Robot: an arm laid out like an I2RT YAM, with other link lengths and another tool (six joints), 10 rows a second.
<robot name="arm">
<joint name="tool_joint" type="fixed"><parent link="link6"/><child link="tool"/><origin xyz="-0.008 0.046 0.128" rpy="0 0.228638 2.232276"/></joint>
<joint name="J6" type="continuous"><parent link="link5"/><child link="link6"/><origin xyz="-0.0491 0 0.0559" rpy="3.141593 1.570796 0"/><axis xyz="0 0 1"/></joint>
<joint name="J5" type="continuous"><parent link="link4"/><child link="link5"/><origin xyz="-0.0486 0.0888 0.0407" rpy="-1.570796 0 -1.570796"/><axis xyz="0 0 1"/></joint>
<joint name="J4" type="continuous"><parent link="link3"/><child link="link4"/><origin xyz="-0.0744 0.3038 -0.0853" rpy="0 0 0"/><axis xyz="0 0 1"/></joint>
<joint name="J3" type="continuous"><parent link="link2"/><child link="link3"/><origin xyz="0.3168 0 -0.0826" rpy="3.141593 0 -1.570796"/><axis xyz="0 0 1"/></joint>
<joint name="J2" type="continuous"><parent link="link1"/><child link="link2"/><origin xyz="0.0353 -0.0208 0.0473" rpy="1.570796 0 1.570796"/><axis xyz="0 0 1"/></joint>
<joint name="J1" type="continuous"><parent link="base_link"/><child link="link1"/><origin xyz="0 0 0.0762" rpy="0 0 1.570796"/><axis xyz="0 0 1"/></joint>
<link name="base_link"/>
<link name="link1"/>
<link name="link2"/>
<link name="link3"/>
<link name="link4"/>
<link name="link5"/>
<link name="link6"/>
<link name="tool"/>
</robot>
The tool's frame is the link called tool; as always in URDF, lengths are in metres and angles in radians. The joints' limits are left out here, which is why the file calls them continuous.
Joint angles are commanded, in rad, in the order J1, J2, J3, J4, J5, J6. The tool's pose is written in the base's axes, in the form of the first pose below.
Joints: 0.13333 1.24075 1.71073 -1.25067 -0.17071 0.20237
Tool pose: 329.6 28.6 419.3 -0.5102 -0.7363 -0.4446 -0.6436 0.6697 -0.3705
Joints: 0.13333 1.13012 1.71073 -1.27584 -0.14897 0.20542
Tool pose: 290.8 19.5 446.9 -0.4834 -0.7277 -0.4865 -0.5972 0.6805 -0.4245
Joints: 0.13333 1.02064 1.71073 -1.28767 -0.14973 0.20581
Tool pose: 252.1 14.5 471.9 -0.4335 -0.7208 -0.5408 -0.5542 0.6865 -0.4708
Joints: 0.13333 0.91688 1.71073 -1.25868 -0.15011 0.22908
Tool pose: 218.8 10.5 499.7 -0.3688 -0.6948 -0.6175 -0.4846 0.7106 -0.5101
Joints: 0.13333 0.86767 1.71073 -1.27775 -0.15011 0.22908
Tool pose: 197.7 7.6 504.5 -0.3501 -0.6923 -0.6310 -0.4692 0.7126 -0.5215
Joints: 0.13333 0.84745 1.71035 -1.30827 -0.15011 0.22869
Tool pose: 185.9 6.1 500.7 -0.3566 -0.6935 -0.6261 -0.4748 0.7116 -0.5178
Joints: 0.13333 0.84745 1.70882 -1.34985 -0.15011 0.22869
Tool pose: 180.2 5.3 490.5 -0.3829 -0.6970 -0.6063 -0.4966 0.7087 -0.5011
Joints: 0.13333 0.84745 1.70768 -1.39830 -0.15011 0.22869
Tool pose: 172.9 4.3 479.3 -0.4121 -0.7009 -0.5821 -0.5207 0.7055 -0.4808
